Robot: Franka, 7 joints.
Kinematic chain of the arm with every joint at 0, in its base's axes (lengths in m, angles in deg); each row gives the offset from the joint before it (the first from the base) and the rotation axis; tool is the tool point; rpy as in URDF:
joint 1: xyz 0 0 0.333 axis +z
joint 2: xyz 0 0 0 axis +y
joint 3: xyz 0 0 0.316 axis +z
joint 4: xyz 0.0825 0 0 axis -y
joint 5: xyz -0.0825 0 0.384 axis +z
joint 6: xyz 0 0 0 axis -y
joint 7: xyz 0.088 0 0 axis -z
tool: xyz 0 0 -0.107 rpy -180 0 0
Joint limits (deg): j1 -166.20..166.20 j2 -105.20..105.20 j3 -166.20..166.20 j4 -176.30..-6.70 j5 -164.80..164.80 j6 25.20..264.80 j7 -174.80..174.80
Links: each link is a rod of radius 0.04 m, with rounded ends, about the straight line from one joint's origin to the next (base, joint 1, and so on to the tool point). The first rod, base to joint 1, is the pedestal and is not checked.
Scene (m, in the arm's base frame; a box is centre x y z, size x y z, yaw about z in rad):
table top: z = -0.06
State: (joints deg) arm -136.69 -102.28 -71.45 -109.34 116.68 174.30 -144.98
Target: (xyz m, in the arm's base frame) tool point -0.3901 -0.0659 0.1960
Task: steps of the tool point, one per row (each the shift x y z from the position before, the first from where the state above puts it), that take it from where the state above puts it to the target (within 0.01 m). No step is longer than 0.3 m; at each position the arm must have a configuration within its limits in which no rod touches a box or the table.
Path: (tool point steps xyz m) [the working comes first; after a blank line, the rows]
Joints at the target: -94.32 -105.20 -101.75 -143.59 118.59 179.04 -144.98
Straight joint move there: clear.

1: -0.1711 -0.1831 -0.0871
2: -0.0543 -0.2289 -0.0731
3: 0.0634 -0.2109 -0.0485

